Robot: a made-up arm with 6 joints. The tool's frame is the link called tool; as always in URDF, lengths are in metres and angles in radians. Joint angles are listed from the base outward.
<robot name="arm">
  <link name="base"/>
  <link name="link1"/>
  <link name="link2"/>
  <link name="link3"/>
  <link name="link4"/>
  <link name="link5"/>
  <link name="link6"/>
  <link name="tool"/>
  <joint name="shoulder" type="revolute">
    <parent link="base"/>
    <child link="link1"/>
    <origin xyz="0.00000 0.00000 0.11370" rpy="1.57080 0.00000 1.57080"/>
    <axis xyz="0 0 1"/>
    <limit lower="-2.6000" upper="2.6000"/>
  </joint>
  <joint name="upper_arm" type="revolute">
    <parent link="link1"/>
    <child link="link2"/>
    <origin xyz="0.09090 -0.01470 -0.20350" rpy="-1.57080 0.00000 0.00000"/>
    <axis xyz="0 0 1"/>
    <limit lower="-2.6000" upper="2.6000"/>
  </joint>
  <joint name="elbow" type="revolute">
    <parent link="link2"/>
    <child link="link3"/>
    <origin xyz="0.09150 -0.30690 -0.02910" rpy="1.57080 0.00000 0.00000"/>
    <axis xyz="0 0 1"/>
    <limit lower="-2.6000" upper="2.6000"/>
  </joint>
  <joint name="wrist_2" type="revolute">
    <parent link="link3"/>
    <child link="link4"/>
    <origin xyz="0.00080 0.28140 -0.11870" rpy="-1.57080 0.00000 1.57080"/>
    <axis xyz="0 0 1"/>
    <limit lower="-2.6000" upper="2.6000"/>
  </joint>
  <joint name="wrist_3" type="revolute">
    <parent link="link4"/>
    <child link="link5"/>
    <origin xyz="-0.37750 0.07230 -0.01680" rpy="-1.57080 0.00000 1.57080"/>
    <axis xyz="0 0 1"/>
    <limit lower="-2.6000" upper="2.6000"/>
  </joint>
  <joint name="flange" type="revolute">
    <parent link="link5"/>
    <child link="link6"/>
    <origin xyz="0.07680 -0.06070 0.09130" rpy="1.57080 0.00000 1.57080"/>
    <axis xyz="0 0 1"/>
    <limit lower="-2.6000" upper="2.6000"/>
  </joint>
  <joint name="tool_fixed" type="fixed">
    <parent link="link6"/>
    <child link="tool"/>
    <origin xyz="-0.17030 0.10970 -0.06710" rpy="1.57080 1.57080 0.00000"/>
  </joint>
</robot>
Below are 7 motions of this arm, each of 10 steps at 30 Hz.
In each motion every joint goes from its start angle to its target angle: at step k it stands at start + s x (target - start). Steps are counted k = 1, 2, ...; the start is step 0. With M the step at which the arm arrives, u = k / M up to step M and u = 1 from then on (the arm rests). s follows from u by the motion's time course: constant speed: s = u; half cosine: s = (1 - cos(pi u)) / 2; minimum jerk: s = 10 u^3 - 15 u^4 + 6 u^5.
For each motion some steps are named. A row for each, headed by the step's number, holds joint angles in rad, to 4 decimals.
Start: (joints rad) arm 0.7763 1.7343 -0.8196 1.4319 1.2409 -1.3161
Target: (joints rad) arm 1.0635 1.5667 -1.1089 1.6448 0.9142 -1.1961
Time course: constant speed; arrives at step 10
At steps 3, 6, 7, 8, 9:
3: 0.8625 1.6840 -0.9064 1.4958 1.1429 -1.2801
6: 0.9486 1.6337 -0.9932 1.5596 1.0449 -1.2441
7: 0.9773 1.6170 -1.0221 1.5809 1.0122 -1.2321
8: 1.0061 1.6002 -1.0510 1.6022 0.9795 -1.2201
9: 1.0348 1.5835 -1.0800 1.6235 0.9469 -1.2081

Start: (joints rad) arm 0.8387 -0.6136 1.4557 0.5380 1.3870 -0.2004
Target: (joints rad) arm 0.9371 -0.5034 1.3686 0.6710 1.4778 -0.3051
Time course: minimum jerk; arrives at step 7
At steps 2, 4, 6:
2: 0.8529 -0.5977 1.4431 0.5572 1.4001 -0.2156
4: 0.9009 -0.5439 1.4006 0.6221 1.4444 -0.2666
6: 0.9348 -0.5060 1.3706 0.6679 1.4757 -0.3027

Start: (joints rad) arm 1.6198 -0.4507 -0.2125 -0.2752 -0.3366 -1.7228
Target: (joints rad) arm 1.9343 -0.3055 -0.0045 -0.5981 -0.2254 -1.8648
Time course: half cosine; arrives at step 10
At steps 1, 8, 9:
1: 1.6275 -0.4471 -0.2074 -0.2831 -0.3339 -1.7263
8: 1.9043 -0.3194 -0.0244 -0.5673 -0.2360 -1.8512
9: 1.9266 -0.3091 -0.0096 -0.5902 -0.2281 -1.8613

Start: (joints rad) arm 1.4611 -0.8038 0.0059 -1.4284 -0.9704 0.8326
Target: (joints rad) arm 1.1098 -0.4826 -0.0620 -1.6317 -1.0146 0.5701
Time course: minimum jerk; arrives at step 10
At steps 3, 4, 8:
3: 1.4038 -0.7514 -0.0052 -1.4616 -0.9776 0.7898
4: 1.3496 -0.7018 -0.0157 -1.4929 -0.9844 0.7493
8: 1.1301 -0.5012 -0.0581 -1.6199 -1.0120 0.5853

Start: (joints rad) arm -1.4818 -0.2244 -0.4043 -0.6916 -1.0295 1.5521
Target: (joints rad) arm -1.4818 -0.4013 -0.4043 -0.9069 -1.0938 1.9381
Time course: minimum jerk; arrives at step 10
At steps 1, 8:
1: -1.4818 -0.2259 -0.4043 -0.6934 -1.0301 1.5554
8: -1.4818 -0.3911 -0.4043 -0.8944 -1.0901 1.9157

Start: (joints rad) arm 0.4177 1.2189 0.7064 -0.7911 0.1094 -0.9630
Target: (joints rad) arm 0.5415 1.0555 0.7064 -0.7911 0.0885 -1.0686
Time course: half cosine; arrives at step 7
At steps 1, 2, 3, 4, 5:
1: 0.4238 1.2108 0.7064 -0.7911 0.1084 -0.9682
2: 0.4410 1.1881 0.7064 -0.7911 0.1055 -0.9829
3: 0.4658 1.1554 0.7064 -0.7911 0.1013 -1.0041
4: 0.4934 1.1190 0.7064 -0.7911 0.0966 -1.0275
5: 0.5182 1.0863 0.7064 -0.7911 0.0924 -1.0487

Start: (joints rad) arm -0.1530 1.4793 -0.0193 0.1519 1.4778 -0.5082
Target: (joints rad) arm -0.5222 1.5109 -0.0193 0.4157 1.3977 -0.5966
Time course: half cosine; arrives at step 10
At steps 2, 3, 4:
2: -0.1883 1.4823 -0.0193 0.1771 1.4702 -0.5166
3: -0.2291 1.4858 -0.0193 0.2063 1.4613 -0.5264
4: -0.2806 1.4902 -0.0193 0.2430 1.4501 -0.5387

